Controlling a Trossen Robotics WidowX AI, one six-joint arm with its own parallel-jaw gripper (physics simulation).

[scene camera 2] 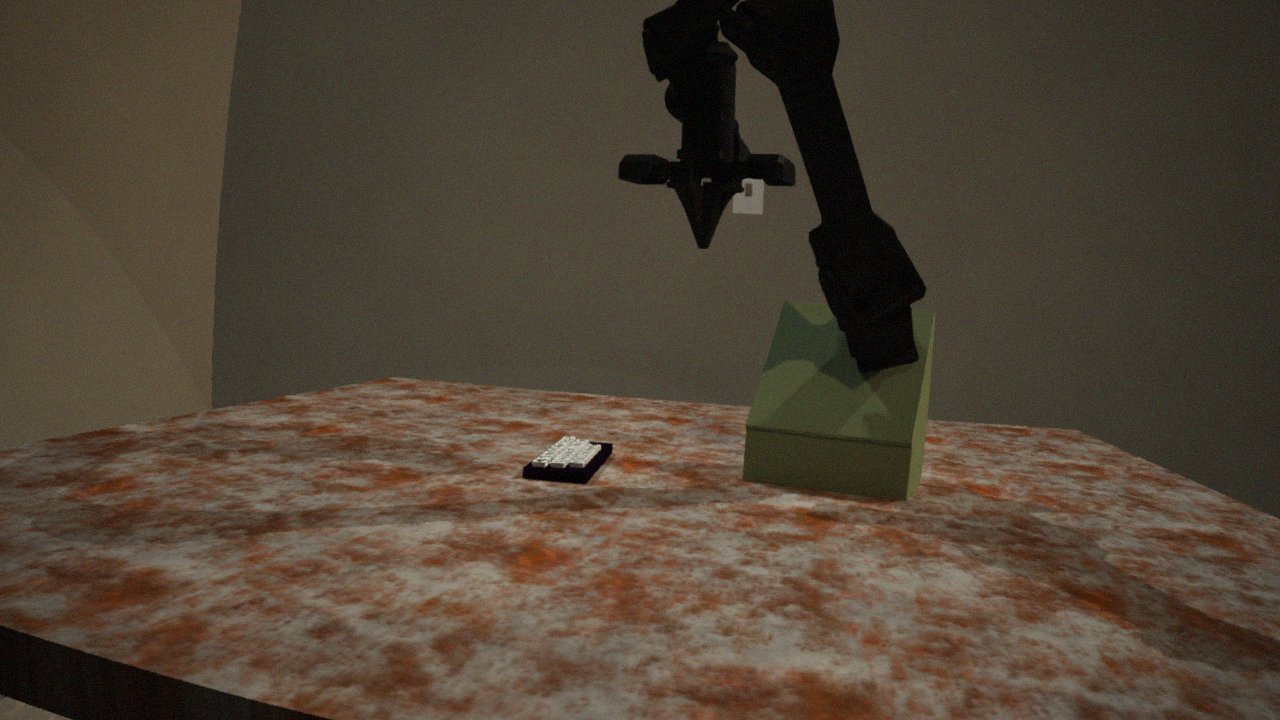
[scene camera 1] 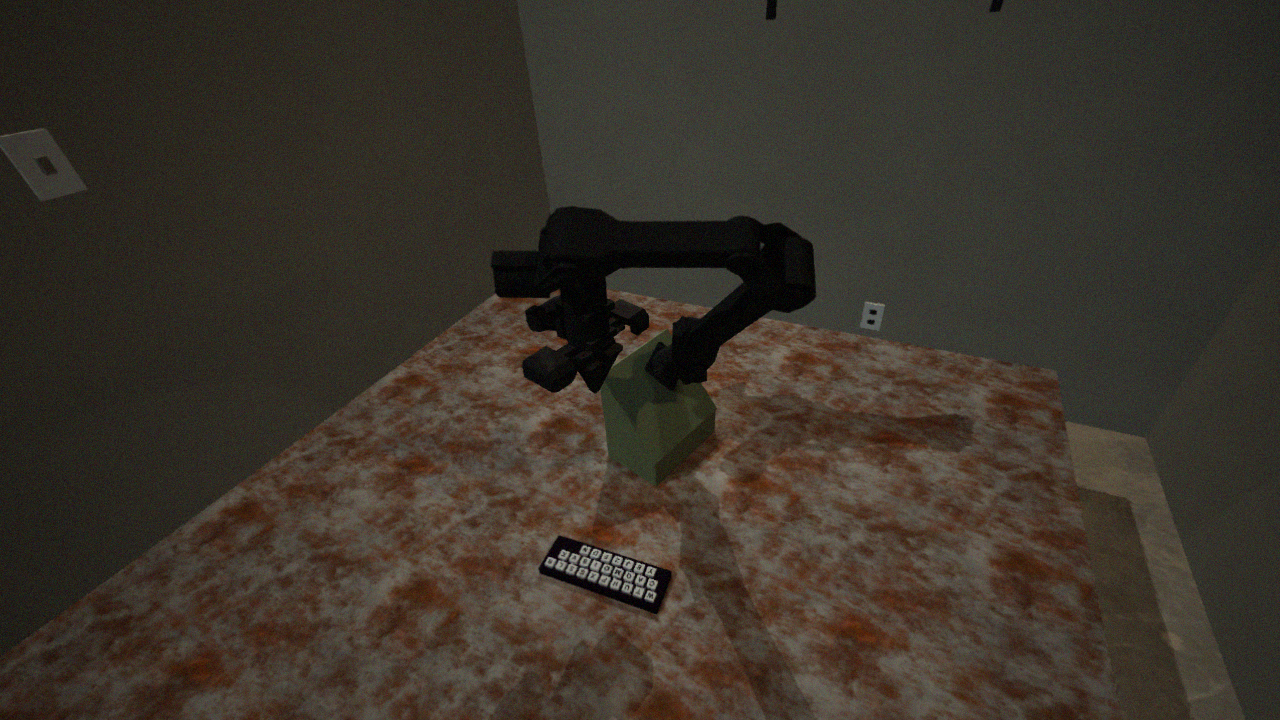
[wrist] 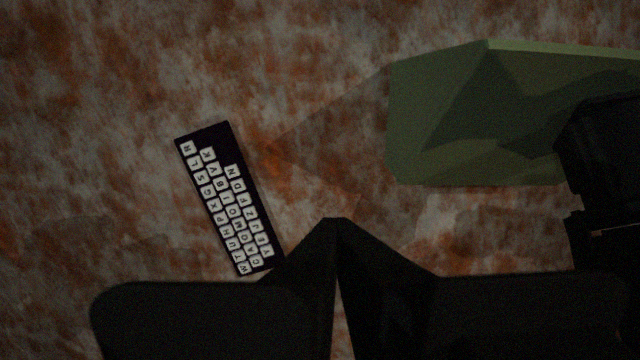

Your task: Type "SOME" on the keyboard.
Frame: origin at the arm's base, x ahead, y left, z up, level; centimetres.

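Where they show: gripper, fingertip midpoint: (scene camera 2: 703, 248) (scene camera 1: 594, 391) (wrist: 334, 229); arm's base, link origin: (scene camera 2: 882, 344) (scene camera 1: 665, 366) (wrist: 615, 118).
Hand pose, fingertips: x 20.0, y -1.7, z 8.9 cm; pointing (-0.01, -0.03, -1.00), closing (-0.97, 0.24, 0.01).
Things, the pixels of their top centre, and the offset from my fingertips. Level surfaces: height alone.
- keyboard, top centre: (scene camera 2: 572, 449) (wrist: 231, 208) (scene camera 1: 603, 567) dy +5.7, dx +11.8, dz -22.1 cm
- S key, top centre: (wrist: 200, 178) (scene camera 1: 571, 568) dy +1.5, dx +13.9, dz -22.1 cm
- M key, top centre: (wrist: 238, 224) (scene camera 1: 617, 572) dy +7.9, dx +11.7, dz -22.1 cm
- E key, top centre: (wrist: 261, 239) (scene camera 1: 639, 567) dy +10.4, dx +9.7, dz -22.1 cm
- mottled orange-grey table, surface height: dz -23.7 cm
The keyboard (scene camera 1: 605, 574) (scene camera 2: 568, 459) (wrist: 229, 199) is a small dark block with white letter keys in three rows, flat on the table. In the wrist view it runs diagonally, left of the fingers, with letters turned sideways. The S key (wrist: 200, 178) is in the left row, the M key (wrist: 238, 223) in the middle row and the E key (wrist: 261, 238) in the right row. Two middle-row keys beside M look round-lettered; which is O is unclear. My gripper (scene camera 1: 597, 386) (scene camera 2: 704, 245) (wrist: 334, 229) is shut and empty, pointing down, high above the table and off to the keyboard's side, touching nothing.
A green angular block (scene camera 1: 660, 429) (scene camera 2: 832, 461) (wrist: 425, 110) stands under the arm's base, right of the keyboard in scene camera 2 and the wrist view. The mottled orange-grey table (scene camera 1: 358, 537) (scene camera 2: 358, 573) (wrist: 100, 90) bears both. Walls rise behind the table.
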